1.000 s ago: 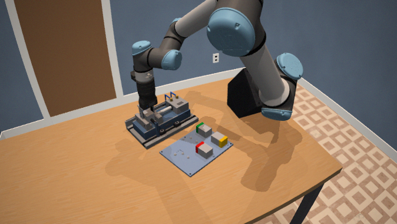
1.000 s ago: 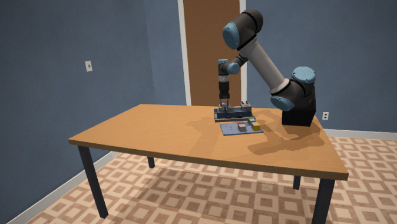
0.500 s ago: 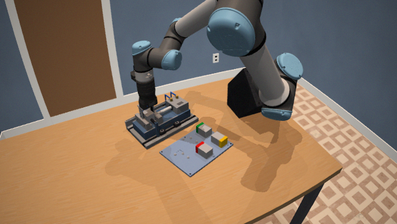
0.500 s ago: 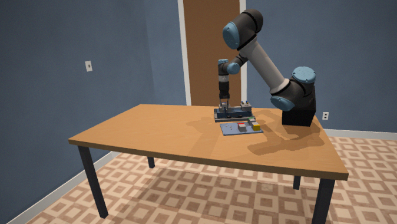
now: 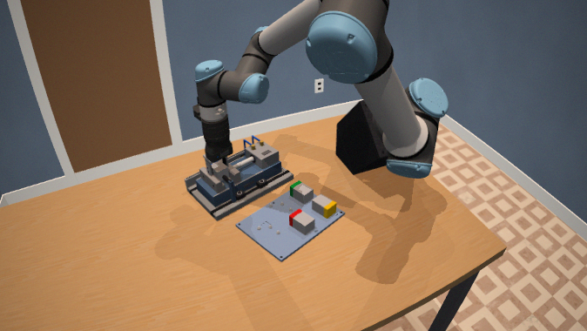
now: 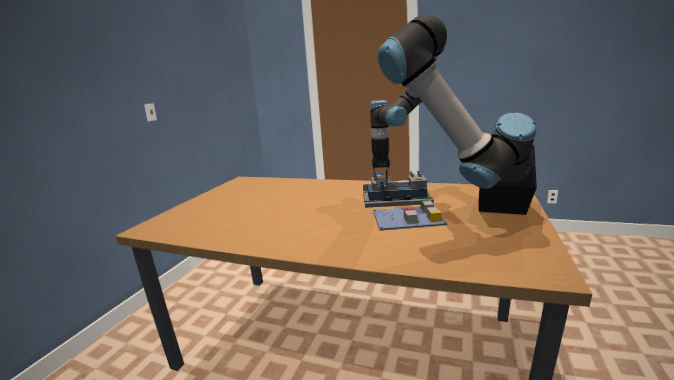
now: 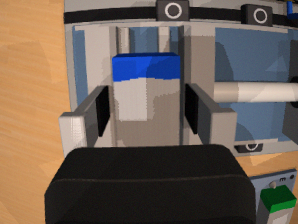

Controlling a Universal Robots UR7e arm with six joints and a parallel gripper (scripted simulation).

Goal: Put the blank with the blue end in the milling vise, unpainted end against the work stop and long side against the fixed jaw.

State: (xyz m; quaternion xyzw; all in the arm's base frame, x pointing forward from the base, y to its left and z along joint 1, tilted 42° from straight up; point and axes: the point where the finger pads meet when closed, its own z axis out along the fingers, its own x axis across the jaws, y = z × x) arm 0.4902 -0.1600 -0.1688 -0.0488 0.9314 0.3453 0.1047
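The blue-ended blank is 20 mm below my hand. From my hand the other things lie so: work stop (10 mm behind, 50 mm to the left, 30 mm below); pale rod (90 mm behind, 10 mm to the right, 40 mm below); fixed jaw (30 mm ahead, 10 mm to the left, 40 mm below).
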